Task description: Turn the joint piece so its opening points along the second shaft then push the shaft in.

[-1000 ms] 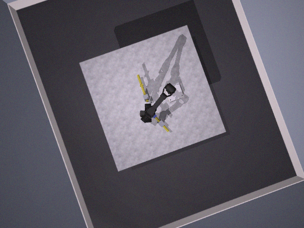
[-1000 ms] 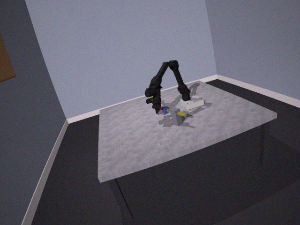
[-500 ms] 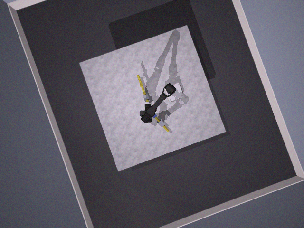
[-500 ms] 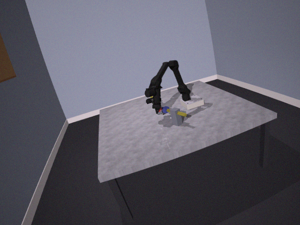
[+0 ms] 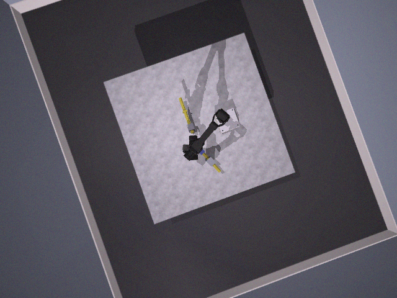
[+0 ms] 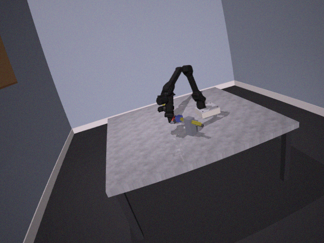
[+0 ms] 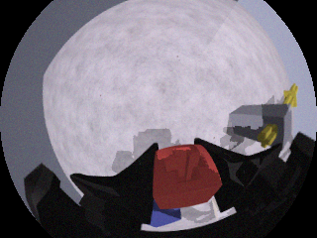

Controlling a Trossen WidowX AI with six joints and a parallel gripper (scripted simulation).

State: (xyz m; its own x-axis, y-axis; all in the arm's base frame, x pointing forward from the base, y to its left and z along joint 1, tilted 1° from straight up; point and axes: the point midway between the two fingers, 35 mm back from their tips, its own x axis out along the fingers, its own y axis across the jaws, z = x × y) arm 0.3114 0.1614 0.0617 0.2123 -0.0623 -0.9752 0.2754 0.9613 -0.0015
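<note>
My gripper tip is now 20 mm past the red square joint piece, 10 mm to the right of it and 30 mm below it.
</note>
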